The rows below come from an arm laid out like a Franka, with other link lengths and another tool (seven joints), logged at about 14 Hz.
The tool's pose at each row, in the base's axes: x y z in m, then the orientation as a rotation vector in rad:
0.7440, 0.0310, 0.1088, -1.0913, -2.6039, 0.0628
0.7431, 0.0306, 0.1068, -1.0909, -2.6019, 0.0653
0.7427, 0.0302, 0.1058, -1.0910, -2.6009, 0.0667
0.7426, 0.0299, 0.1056, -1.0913, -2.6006, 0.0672
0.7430, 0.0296, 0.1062, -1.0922, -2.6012, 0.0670
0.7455, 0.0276, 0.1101, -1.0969, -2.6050, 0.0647
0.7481, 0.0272, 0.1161, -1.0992, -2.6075, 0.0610
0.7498, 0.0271, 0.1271, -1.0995, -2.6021, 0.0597
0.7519, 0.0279, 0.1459, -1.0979, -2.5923, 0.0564
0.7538, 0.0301, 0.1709, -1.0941, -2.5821, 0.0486
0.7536, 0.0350, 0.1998, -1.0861, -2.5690, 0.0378
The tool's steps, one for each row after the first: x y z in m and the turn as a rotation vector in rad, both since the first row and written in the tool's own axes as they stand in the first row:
-0.0002, -0.0006, 0.0021, 0.0023, 0.0011, 0.0005
-0.0005, -0.0010, 0.0032, 0.0035, 0.0016, 0.0010
-0.0007, -0.0012, 0.0034, 0.0039, 0.0016, 0.0013
-0.0010, -0.0013, 0.0027, 0.0033, 0.0009, 0.0017
-0.0030, -0.0016, -0.0020, -0.0005, -0.0032, 0.0035
-0.0034, -0.0010, -0.0085, -0.0043, -0.0050, 0.0040
-0.0016, -0.0017, -0.0194, -0.0034, 0.0000, 0.0054
0.0027, -0.0027, -0.0379, -0.0018, 0.0099, 0.0064
0.0098, -0.0039, -0.0620, -0.0024, 0.0221, 0.0057
0.0212, -0.0052, -0.0890, -0.0031, 0.0389, 0.0026

